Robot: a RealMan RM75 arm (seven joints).
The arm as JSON. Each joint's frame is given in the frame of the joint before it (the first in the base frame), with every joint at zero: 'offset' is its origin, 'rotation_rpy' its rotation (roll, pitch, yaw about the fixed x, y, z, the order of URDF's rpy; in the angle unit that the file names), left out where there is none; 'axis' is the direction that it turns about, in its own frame. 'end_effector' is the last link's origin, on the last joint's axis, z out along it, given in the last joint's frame.
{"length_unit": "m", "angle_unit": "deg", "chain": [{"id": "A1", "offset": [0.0, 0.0, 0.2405], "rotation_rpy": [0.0, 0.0, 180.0], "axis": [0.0, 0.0, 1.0]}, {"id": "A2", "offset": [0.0, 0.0, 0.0], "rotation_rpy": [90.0, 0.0, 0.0], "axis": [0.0, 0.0, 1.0]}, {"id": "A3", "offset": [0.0, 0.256, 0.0], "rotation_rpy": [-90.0, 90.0, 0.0], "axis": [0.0, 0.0, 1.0]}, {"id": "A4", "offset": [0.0, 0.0, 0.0], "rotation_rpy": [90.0, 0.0, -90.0], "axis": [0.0, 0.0, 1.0]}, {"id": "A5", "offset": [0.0, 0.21, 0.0], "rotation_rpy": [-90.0, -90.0, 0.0], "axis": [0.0, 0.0, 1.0]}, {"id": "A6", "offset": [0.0, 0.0, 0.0], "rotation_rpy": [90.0, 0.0, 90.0], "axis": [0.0, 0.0, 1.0]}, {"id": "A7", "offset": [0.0, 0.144, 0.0], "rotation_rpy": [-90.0, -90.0, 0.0], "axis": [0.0, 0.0, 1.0]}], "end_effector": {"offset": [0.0, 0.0, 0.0], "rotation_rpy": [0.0, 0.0, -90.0]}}
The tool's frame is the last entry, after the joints.
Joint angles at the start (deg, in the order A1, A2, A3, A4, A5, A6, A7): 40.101 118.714 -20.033 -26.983 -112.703 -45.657 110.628
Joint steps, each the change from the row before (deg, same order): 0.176 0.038 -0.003 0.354 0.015 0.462 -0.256; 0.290 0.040 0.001 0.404 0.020 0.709 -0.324; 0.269 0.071 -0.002 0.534 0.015 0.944 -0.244; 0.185 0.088 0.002 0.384 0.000 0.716 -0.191; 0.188 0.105 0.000 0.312 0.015 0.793 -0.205; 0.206 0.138 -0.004 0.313 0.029 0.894 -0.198; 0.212 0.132 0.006 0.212 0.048 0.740 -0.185; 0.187 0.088 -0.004 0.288 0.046 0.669 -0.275; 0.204 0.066 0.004 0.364 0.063 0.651 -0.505; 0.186 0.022 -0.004 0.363 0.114 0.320 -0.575; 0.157 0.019 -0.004 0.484 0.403 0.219 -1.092; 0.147 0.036 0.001 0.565 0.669 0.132 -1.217; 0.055 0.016 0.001 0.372 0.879 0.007 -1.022; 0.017 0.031 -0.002 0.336 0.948 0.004 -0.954; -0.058 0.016 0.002 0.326 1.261 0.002 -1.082
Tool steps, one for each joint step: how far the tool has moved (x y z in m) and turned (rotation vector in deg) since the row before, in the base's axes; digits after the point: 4 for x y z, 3 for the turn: -0.0002 0.0005 -0.0017 -0.072 -0.177 -0.154; -0.0005 0.0011 -0.0017 0.003 -0.314 -0.212; 0.0002 0.0008 -0.0024 -0.015 -0.261 -0.489; 0.0002 0.0004 -0.0020 -0.029 -0.201 -0.381; 0.0002 0.0005 -0.0017 0.050 -0.273 -0.408; 0.0002 0.0006 -0.0019 0.074 -0.285 -0.470; -0.0002 0.0007 -0.0015 0.100 -0.248 -0.331; -0.0001 0.0005 -0.0016 0.022 -0.290 -0.275; -0.0001 0.0005 -0.0017 -0.038 -0.437 -0.160; -0.0007 0.0004 -0.0016 -0.135 -0.339 0.107; -0.0008 0.0002 -0.0020 -0.135 -0.449 0.338; -0.0011 0.0001 -0.0023 -0.084 -0.251 0.389; -0.0008 0.0001 -0.0010 0.179 0.008 0.316; -0.0006 0.0000 -0.0009 0.247 0.105 0.240; -0.0002 -0.0001 -0.0003 0.461 0.212 0.170
